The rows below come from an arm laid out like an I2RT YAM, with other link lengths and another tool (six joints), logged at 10 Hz.
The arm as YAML. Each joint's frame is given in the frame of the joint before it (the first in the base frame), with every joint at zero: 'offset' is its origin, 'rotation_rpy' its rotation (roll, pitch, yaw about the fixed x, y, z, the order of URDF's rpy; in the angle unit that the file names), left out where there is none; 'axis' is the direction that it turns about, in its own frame. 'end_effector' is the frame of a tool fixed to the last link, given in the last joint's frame.
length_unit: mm
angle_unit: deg
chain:
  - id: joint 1
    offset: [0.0, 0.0, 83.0]
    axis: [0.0, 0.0, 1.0]
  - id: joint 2
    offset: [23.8, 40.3, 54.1]
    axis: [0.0, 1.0, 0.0]
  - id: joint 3
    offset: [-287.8, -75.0, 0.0]
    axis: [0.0, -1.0, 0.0]
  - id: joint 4
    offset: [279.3, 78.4, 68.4]
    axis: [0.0, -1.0, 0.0]
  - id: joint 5
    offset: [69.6, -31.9, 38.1]
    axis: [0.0, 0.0, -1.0]
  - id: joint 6
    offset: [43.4, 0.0, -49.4]
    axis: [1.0, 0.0, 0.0]
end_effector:
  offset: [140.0, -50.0, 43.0]
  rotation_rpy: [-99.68, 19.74, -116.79]
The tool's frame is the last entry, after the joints.
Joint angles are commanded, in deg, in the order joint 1, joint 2, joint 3, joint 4, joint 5, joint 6. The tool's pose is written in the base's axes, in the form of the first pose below.
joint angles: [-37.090, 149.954, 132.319, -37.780, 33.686, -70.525]
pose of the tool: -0.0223 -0.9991 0.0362 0.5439; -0.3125 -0.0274 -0.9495 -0.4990; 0.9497 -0.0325 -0.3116 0.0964; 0 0 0 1
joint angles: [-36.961, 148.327, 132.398, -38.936, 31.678, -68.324]
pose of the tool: -0.0735 -0.9961 0.0490 0.5468; -0.3307 -0.0220 -0.9435 -0.4944; 0.9409 -0.0856 -0.3278 0.1129; 0 0 0 1
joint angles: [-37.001, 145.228, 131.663, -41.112, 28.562, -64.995]
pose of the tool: -0.1424 -0.9878 0.0634 0.5457; -0.3660 -0.0070 -0.9306 -0.4866; 0.9197 -0.1557 -0.3605 0.1372; 0 0 0 1
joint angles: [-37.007, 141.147, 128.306, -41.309, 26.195, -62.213]
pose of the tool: -0.2016 -0.9766 0.0755 0.5408; -0.3894 0.0091 -0.9210 -0.4776; 0.8987 -0.2151 -0.3821 0.1582; 0 0 0 1
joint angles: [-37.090, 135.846, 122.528, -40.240, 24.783, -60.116]
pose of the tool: -0.2466 -0.9658 0.0803 0.5292; -0.4004 0.0261 -0.9160 -0.4676; 0.8825 -0.2581 -0.3931 0.1775; 0 0 0 1
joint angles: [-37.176, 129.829, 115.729, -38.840, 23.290, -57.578]
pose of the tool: -0.2979 -0.9509 0.0836 0.5140; -0.4116 0.0489 -0.9101 -0.4550; 0.8613 -0.3055 -0.4059 0.1960; 0 0 0 1
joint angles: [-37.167, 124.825, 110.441, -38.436, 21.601, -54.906]
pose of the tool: -0.3436 -0.9350 0.0878 0.5003; -0.4296 0.0733 -0.9001 -0.4417; 0.8351 -0.3470 -0.4268 0.2099; 0 0 0 1
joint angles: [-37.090, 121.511, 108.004, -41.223, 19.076, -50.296]
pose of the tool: -0.3945 -0.9155 0.0782 0.4876; -0.4717 0.1288 -0.8723 -0.4276; 0.7886 -0.3810 -0.4827 0.2166; 0 0 0 1
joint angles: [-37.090, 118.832, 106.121, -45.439, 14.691, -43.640]
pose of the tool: -0.4611 -0.8850 0.0647 0.4744; -0.5366 0.2199 -0.8147 -0.4101; 0.7068 -0.4103 -0.5763 0.2147; 0 0 0 1
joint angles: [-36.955, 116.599, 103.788, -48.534, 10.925, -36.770]
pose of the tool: -0.5285 -0.8479 0.0420 0.4614; -0.5772 0.3226 -0.7502 -0.3934; 0.6225 -0.4208 -0.6599 0.2079; 0 0 0 1
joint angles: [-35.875, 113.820, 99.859, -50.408, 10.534, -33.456]
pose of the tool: -0.5362 -0.8440 0.0110 0.4479; -0.5929 0.3674 -0.7166 -0.3726; 0.6008 -0.3908 -0.6974 0.1996; 0 0 0 1
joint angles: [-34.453, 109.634, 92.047, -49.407, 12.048, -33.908]
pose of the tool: -0.4902 -0.8715 -0.0121 0.4300; -0.6068 0.3512 -0.7131 -0.3479; 0.6257 -0.3423 -0.7010 0.1836; 0 0 0 1
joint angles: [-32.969, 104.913, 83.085, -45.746, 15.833, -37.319]
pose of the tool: -0.4142 -0.9100 -0.0180 0.4118; -0.5944 0.2854 -0.7518 -0.3284; 0.6893 -0.3007 -0.6591 0.1712; 0 0 0 1
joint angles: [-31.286, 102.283, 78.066, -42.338, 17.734, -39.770]
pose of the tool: -0.3680 -0.9298 0.0105 0.4101; -0.5858 0.2230 -0.7792 -0.3129; 0.7221 -0.2929 -0.6267 0.1664; 0 0 0 1
